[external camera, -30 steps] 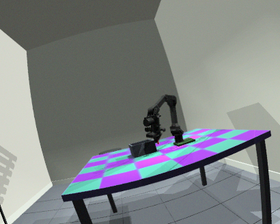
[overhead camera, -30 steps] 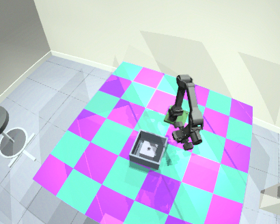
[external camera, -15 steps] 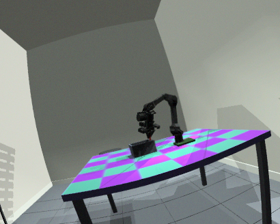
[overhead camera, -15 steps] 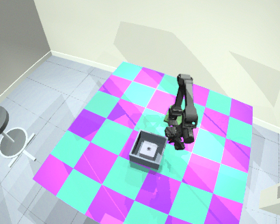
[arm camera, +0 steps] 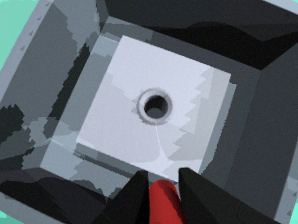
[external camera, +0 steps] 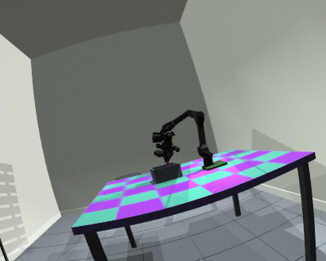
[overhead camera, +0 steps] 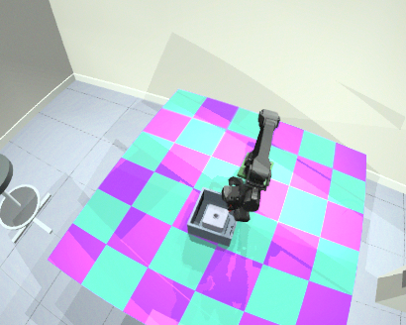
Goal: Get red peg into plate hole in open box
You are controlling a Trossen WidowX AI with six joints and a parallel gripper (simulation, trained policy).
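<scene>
My gripper tip is now 20 mm below the red peg, 10 mm to the right of it and 10 mm past it. Round my gripper tip: grey box 100 mm below, 40 mm to the right, 20 mm ahead.
</scene>
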